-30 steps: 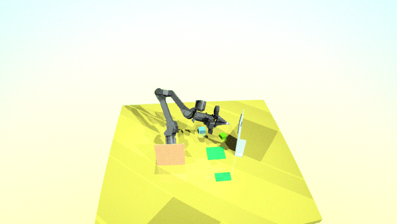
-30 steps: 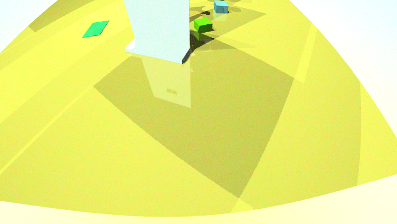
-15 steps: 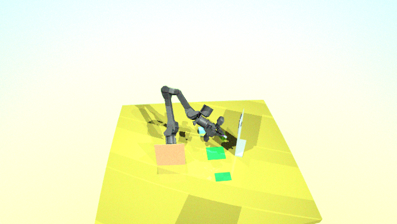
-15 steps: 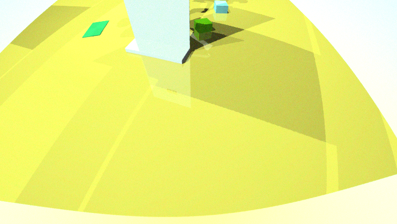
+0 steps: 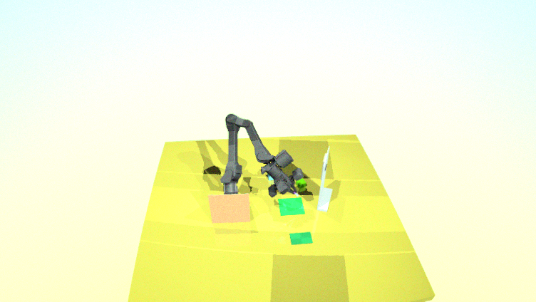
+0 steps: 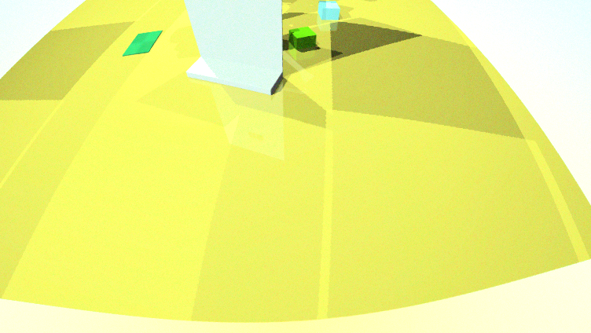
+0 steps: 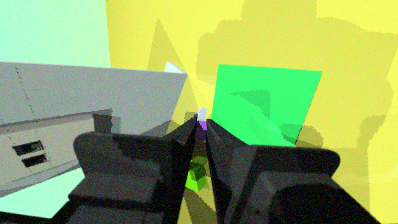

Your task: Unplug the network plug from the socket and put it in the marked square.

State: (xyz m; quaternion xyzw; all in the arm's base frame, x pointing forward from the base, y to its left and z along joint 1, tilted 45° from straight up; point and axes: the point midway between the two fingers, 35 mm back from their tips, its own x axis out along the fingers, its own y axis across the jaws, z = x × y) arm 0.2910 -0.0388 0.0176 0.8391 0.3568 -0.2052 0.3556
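Right now my gripper tip is 20 mm past the green marked square and 90 mm above it. The rest, counted from my gripper tip: network plug right at my gripper tip; then socket plate 150 mm ahead, 40 mm to the left, 30 mm above.
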